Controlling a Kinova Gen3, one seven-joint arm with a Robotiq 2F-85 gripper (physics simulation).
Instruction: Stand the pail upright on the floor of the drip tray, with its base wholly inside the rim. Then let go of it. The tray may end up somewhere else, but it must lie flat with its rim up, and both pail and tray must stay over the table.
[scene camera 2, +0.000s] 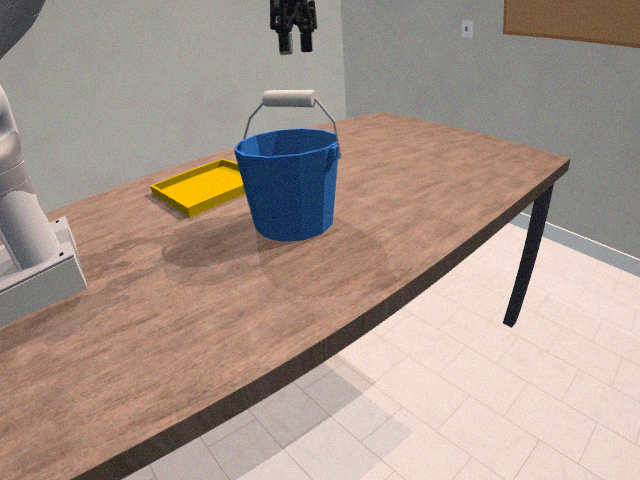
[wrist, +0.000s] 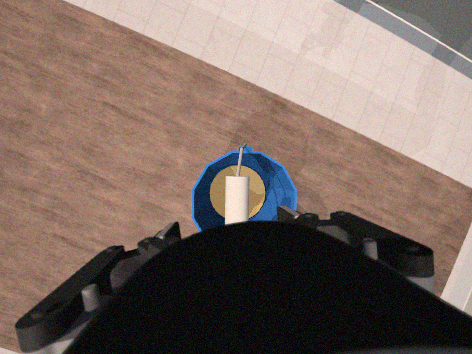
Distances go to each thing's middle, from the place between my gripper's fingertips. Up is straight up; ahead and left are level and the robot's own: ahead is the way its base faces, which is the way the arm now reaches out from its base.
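The yellow drip tray (scene camera 2: 195, 191) is 33 cm to the left of my hand, and I find it 4 cm behind my hand and 32 cm below it.
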